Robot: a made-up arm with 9 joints.
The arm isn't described. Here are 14 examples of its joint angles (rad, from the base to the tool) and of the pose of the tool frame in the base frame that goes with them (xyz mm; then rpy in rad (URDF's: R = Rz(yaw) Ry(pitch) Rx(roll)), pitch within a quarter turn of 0, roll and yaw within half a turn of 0).
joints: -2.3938 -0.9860 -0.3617 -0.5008 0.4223 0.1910 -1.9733 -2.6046 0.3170
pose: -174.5 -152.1 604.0 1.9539 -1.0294 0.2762
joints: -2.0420 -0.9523 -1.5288 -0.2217 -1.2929 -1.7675 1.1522 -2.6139 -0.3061
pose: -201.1 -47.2 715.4 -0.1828 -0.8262 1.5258
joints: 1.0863 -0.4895 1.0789 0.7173 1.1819 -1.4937 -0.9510 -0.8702 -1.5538
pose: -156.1 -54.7 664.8 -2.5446 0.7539 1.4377
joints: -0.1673 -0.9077 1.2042 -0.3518 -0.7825 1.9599 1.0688 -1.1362 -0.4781
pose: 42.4 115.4 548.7 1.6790 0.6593 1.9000
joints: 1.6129 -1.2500 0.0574 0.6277 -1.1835 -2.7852 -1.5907 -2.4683 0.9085
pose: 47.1 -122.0 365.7 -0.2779 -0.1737 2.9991
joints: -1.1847 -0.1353 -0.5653 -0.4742 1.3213 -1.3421 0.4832 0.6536 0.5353
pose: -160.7 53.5 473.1 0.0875 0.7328 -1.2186
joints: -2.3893 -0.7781 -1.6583 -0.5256 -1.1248 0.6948 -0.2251 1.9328 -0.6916
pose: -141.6 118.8 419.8 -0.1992 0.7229 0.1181
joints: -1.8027 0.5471 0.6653 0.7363 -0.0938 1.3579 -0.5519 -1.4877 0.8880
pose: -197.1 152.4 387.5 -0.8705 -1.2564 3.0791
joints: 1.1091 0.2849 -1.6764 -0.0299 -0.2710 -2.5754 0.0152 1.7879 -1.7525
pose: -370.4 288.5 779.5 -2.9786 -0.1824 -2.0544
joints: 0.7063 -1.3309 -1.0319 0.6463 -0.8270 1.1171 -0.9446 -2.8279 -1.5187
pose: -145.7 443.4 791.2 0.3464 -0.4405 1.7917
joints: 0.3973 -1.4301 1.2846 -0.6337 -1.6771 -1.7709 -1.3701 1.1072 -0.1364
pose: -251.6 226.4 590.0 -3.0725 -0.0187 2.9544
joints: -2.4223 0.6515 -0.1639 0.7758 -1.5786 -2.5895 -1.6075 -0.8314 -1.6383
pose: 104.7 68.1 428.3 1.2132 0.1165 1.9992
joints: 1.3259 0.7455 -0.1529 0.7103 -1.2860 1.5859 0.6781 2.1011 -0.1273
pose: -151.1 184.9 894.9 -1.3458 -0.6926 -1.8457
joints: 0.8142 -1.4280 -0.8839 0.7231 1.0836 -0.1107 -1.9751 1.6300 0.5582
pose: -292.4 217.3 502.0 -1.8768 -0.1126 3.0236
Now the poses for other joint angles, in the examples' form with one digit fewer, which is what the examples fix.
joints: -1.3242 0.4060 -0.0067 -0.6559 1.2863 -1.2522 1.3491 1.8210 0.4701
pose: -151 42 449 1.815 1.209 0.267
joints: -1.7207 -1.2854 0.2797 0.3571 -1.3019 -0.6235 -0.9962 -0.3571 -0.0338
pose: 115 247 540 -0.727 0.010 2.323
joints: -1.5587 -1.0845 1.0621 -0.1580 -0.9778 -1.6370 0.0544 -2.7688 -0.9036
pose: -94 440 513 2.142 0.628 -2.771
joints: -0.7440 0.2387 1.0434 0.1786 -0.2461 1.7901 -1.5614 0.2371 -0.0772
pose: 254 70 545 1.098 -0.477 -1.563
